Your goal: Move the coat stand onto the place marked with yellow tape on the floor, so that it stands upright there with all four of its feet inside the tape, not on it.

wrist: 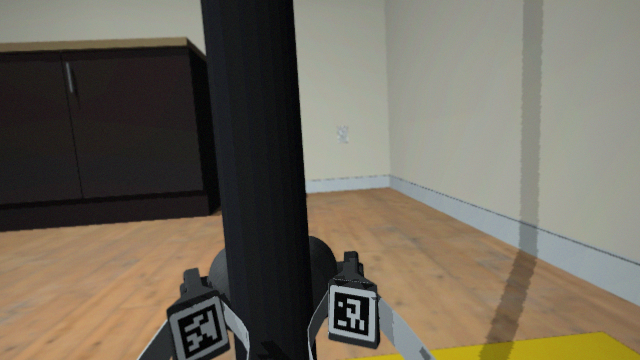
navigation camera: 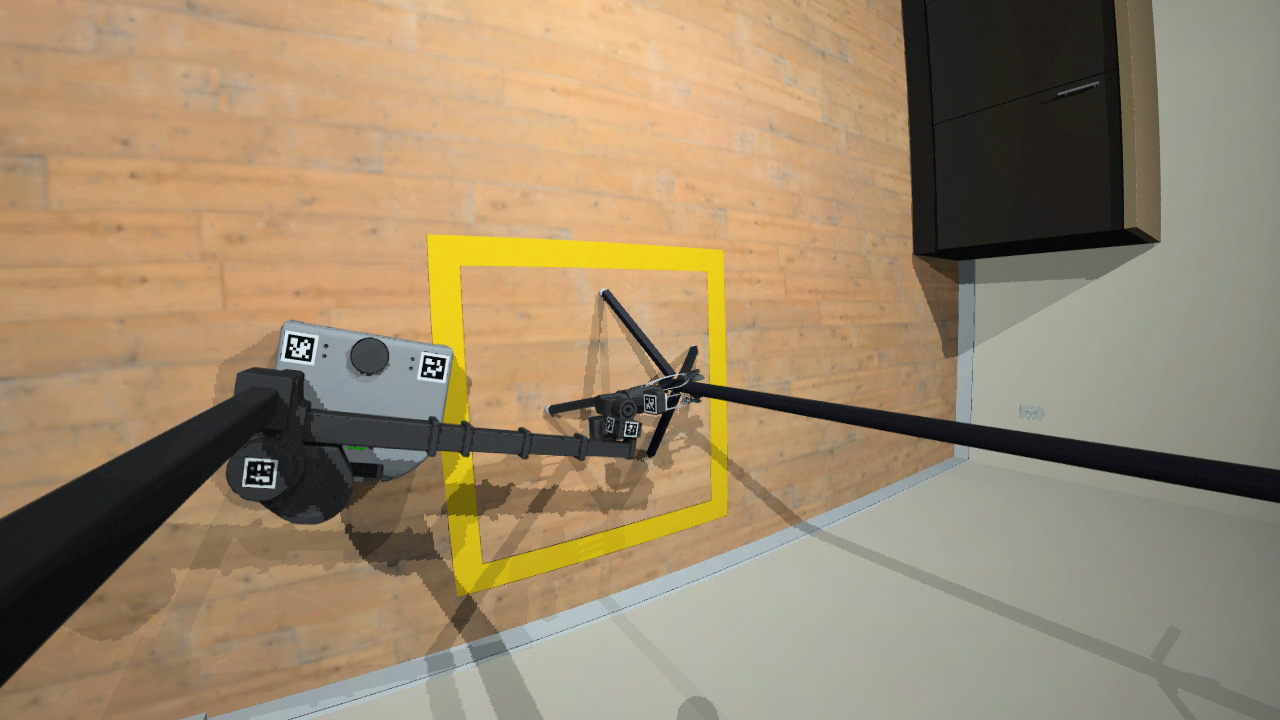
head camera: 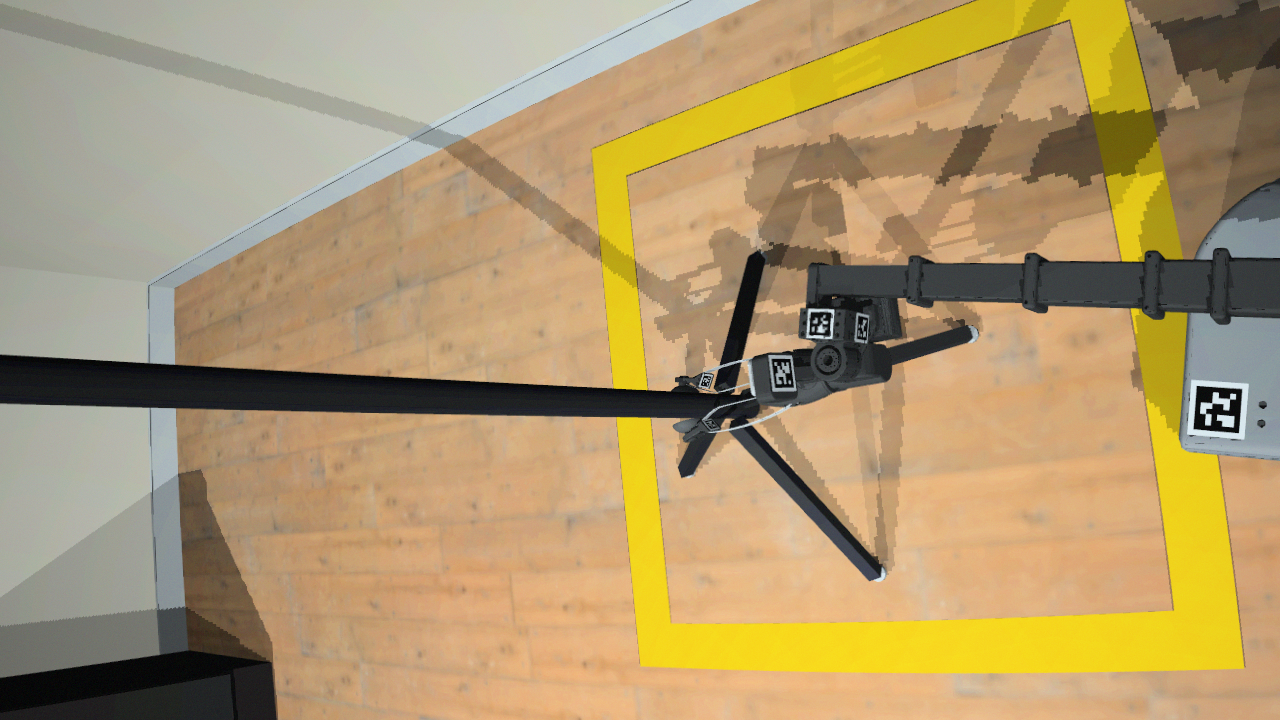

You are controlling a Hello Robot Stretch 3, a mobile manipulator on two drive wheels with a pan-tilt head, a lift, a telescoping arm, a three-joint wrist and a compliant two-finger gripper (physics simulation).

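Pixels of known places: robot's base at its link origin: [navigation camera: 369,354].
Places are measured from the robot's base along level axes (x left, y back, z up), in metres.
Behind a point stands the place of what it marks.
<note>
The black coat stand [head camera: 402,398] @(z 0.786, x -0.691, y -0.046 m) [navigation camera: 895,420] @(z 0.860, x -0.691, y -0.048 m) [wrist: 255,125] @(z 0.386, x -0.691, y -0.040 m) stands on its four feet within the yellow tape square [head camera: 895,642] @(z 0.000, x -0.545, y -0.373 m) [navigation camera: 572,254] @(z 0.000, x -0.468, y -0.361 m) [wrist: 565,347] @(z 0.001, x -1.171, y 0.312 m). In the head view all four feet show on wood inside the tape's inner edge. The two feet at the far side are nearest the tape, with a narrow strip of wood between. The pole looks about upright; a slight lean cannot be ruled out. My gripper [head camera: 687,408] @(z 0.314, x -0.750, y -0.055 m) [navigation camera: 693,387] @(z 0.314, x -0.750, y -0.055 m) [wrist: 276,267] @(z 0.314, x -0.750, y -0.055 m) is shut on the pole low down, one fingertip on each side. The pole's top is out of view.
My grey base [head camera: 1248,344] @(z 0.160, x -0.103, y 0.074 m) [navigation camera: 393,389] @(z 0.160, x -0.056, y 0.059 m) stands at the near side of the square, beside or over the tape. My arm [head camera: 975,284] @(z 0.420, x -0.330, y 0.100 m) [navigation camera: 492,439] @(z 0.422, x -0.213, y 0.099 m) reaches across the tape. A dark cabinet [head camera: 116,698] @(z 0.450, x -2.194, y -0.879 m) [navigation camera: 1024,170] @(z 0.532, x -2.132, y -1.150 m) [wrist: 135,130] @(z 0.477, x -2.129, y -1.160 m) and walls with a pale skirting [head camera: 165,447] @(z 0.040, x -2.914, y -0.376 m) [wrist: 350,185] @(z 0.033, x -2.966, y -0.149 m) stand beyond.
</note>
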